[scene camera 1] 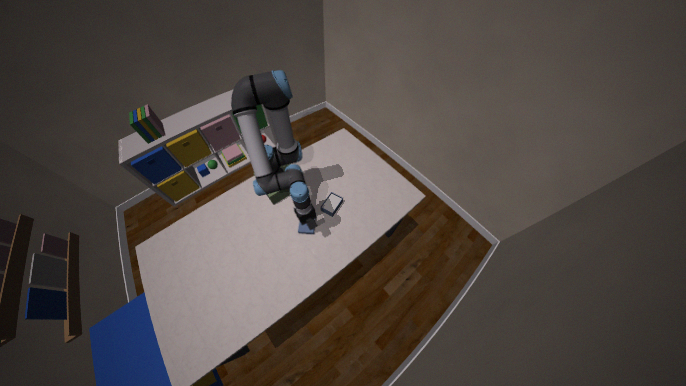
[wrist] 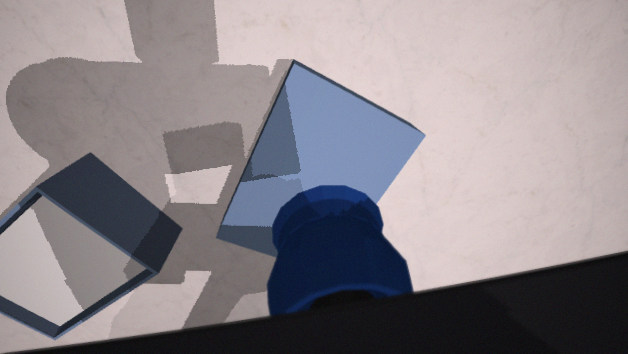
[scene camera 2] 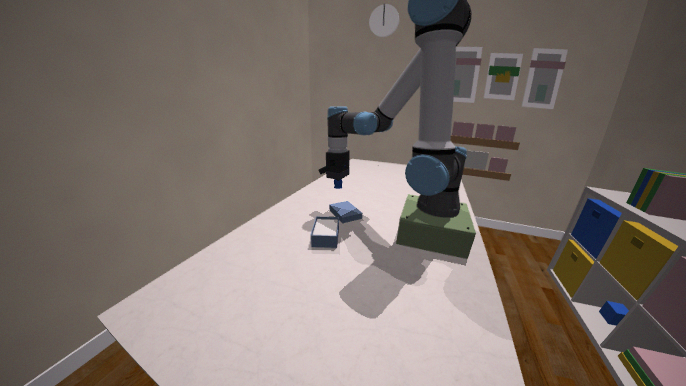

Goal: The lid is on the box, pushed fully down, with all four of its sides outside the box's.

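Pixels of known places: hand, tool point: (wrist: 328, 234) (scene camera 2: 338, 187); arm's base, link origin: (scene camera 2: 437, 207).
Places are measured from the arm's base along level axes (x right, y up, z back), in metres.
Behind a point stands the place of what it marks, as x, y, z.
The blue lid (scene camera 1: 306, 230) {-0.017, -0.070, -0.403} (scene camera 2: 346, 211) {-0.068, -0.070, -0.340} (wrist: 345, 135) {-0.021, -0.070, -0.392} lies on the table, closed face up, beside the box and turned relative to it. The open-topped dark blue box (scene camera 1: 327, 213) {-0.178, -0.082, -0.369} (scene camera 2: 324, 241) {-0.287, -0.071, -0.305} (wrist: 115, 200) {-0.180, -0.076, -0.370} stands upright on the table; its pale inside shows. A narrow gap separates lid and box in the wrist view. My gripper, a blue suction cup (scene camera 2: 338, 184) (wrist: 327, 210), points down and hangs above the lid with air between them. It is open and holds nothing. In the wrist view the cup hides the lid's near corner; in scene camera 1 the arm hides part of the lid.
The pale table (scene camera 1: 225, 280) {0.500, -0.096, -0.415} (scene camera 2: 240, 300) {-0.574, -0.096, -0.365} carries the arm's green base block (scene camera 2: 435, 235) {-0.141, -0.033, 0.013}. A white shelf unit with coloured bins stands on the floor beyond the table's edge, on the base's side. The arm's shadow falls across the table around the box and lid.
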